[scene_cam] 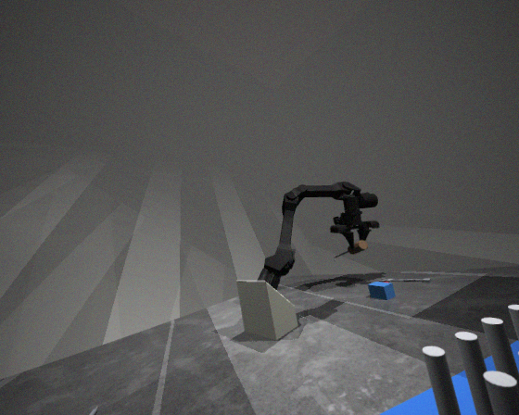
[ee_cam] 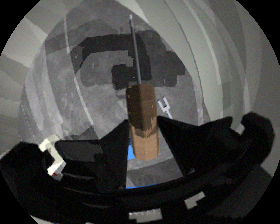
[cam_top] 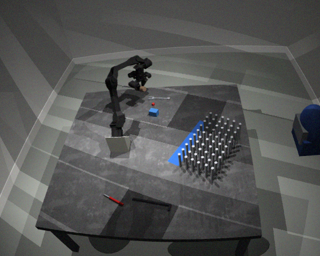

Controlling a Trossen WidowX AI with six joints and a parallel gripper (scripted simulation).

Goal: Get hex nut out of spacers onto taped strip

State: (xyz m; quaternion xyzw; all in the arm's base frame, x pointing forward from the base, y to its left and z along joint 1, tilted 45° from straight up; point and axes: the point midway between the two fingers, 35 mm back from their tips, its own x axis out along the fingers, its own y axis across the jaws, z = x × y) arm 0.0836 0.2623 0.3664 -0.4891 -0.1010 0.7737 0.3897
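My gripper tip is 380 mm short of the blue taped strip, 380 mm to the left of it and 150 mm above it. Round my gripper tip: silver wrench: 110 mm ahead, 60 mm to the left, 140 mm below; small red piece: 80 mm ahead, 10 mm to the right, 140 mm below; blue cube: 100 mm ahead, 120 mm to the right, 130 mm below.
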